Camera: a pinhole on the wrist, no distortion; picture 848 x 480 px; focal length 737.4 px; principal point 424.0 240.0 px. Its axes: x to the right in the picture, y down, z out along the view. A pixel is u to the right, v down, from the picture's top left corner.
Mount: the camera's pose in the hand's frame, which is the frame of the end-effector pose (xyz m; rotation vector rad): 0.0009 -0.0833 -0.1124 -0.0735 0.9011 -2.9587
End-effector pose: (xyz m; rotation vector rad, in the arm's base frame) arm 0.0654 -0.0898 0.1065 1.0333 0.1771 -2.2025
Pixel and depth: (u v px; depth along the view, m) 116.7 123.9 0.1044
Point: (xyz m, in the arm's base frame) -0.0254 -0.0149 0.0385
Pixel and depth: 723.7 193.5 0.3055
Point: -0.1410 0.0898 0.2489
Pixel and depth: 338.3 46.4 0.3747
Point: -0.2532 -0.0651 0.1978
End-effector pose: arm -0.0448 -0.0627 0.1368 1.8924 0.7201 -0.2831
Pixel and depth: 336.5 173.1 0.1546
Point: -0.1133 -0.0304 -0.0048
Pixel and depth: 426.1 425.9 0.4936
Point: -0.2656 -0.1278 -0.3239
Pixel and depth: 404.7 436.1 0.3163
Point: -0.2039 -0.0534 -0.1696
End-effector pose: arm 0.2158 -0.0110 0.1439 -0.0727 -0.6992 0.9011
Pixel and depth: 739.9 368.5 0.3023
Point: 0.3145 -0.3087 0.2775
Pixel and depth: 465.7 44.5 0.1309
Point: 0.2953 -0.0954 0.1997
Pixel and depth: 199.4 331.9 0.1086
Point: 0.3571 -0.0708 0.1933
